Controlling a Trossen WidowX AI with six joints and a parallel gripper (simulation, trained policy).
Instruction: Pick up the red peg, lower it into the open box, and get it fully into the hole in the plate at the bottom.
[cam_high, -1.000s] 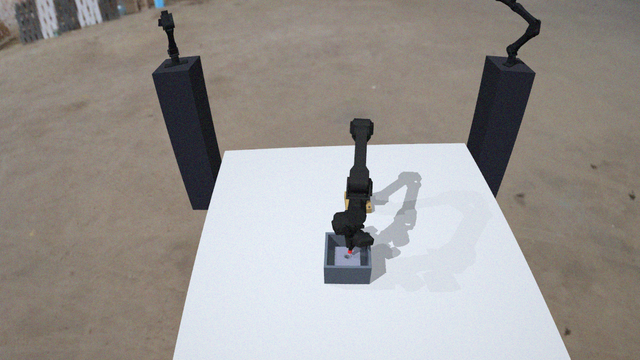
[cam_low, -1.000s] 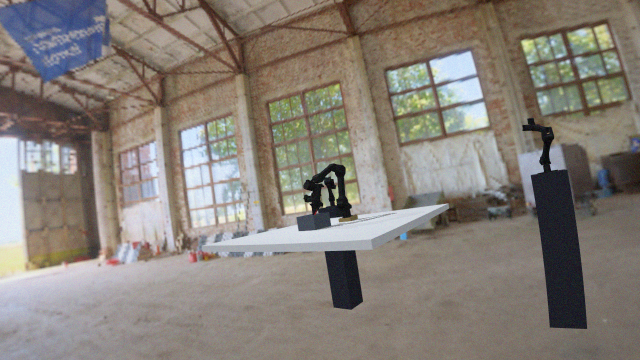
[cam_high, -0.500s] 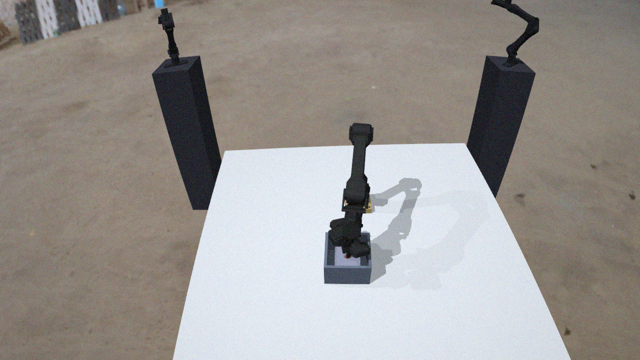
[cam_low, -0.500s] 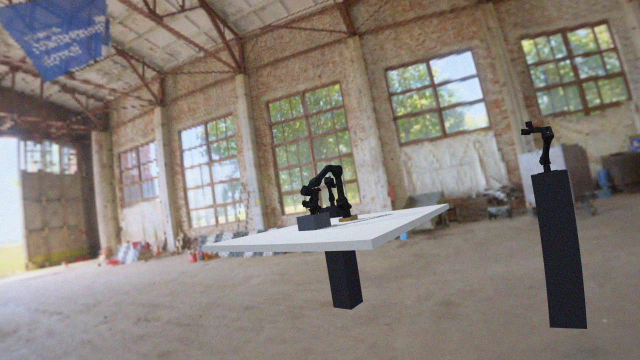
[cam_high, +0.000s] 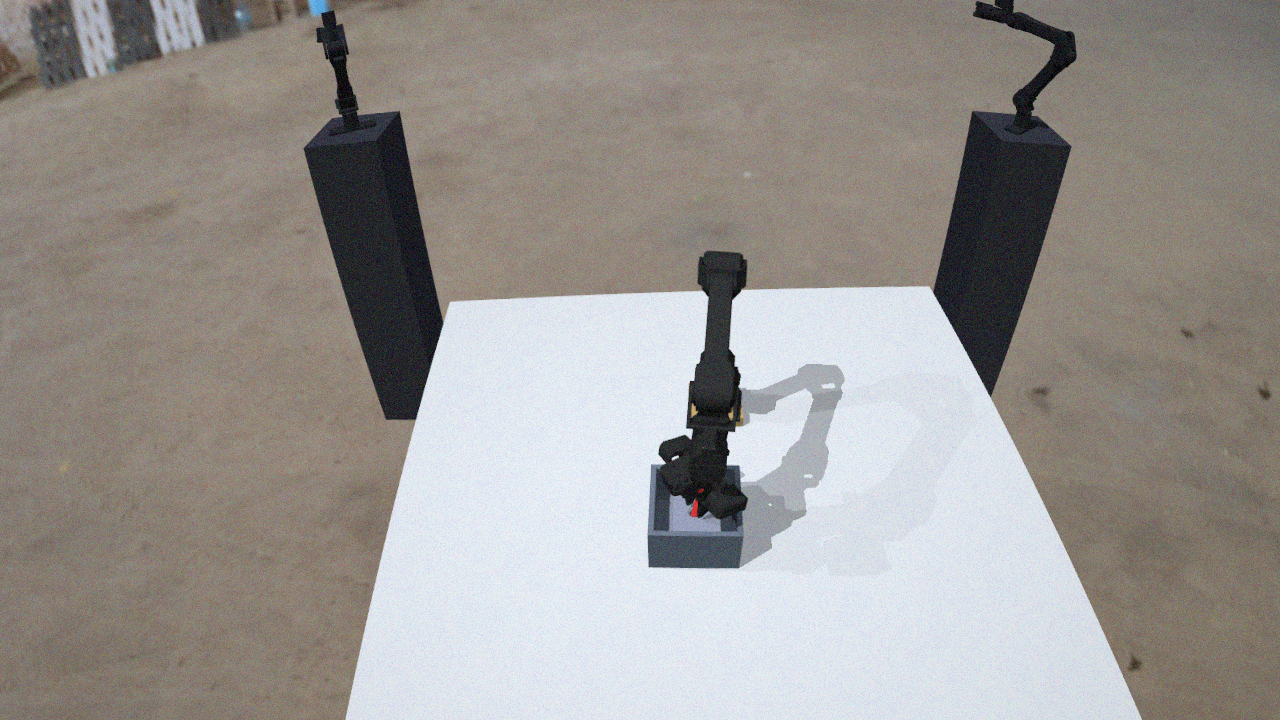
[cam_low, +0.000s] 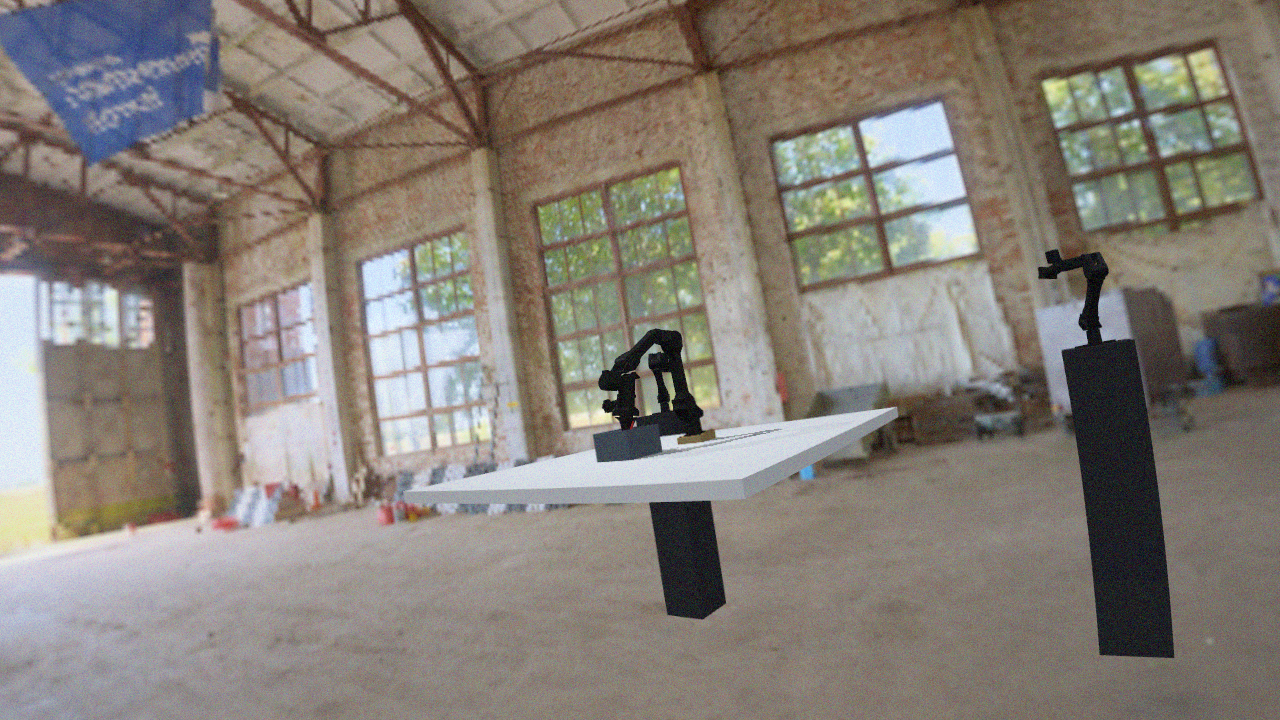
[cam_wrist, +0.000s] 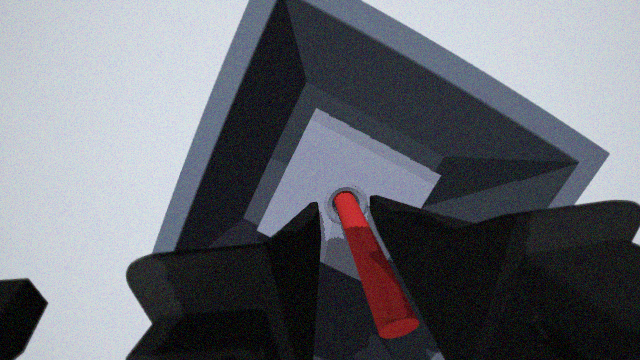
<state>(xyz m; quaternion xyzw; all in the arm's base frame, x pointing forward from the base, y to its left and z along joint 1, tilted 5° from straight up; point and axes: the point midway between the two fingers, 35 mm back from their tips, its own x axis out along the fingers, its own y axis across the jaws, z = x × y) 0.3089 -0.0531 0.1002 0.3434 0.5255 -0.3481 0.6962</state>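
Right now my gripper tip is 20 mm below the red peg, 10 mm to the right of it and 10 mm past it. Also, from my gripper tip: light plate: 20 mm below; grey box: 40 mm below.
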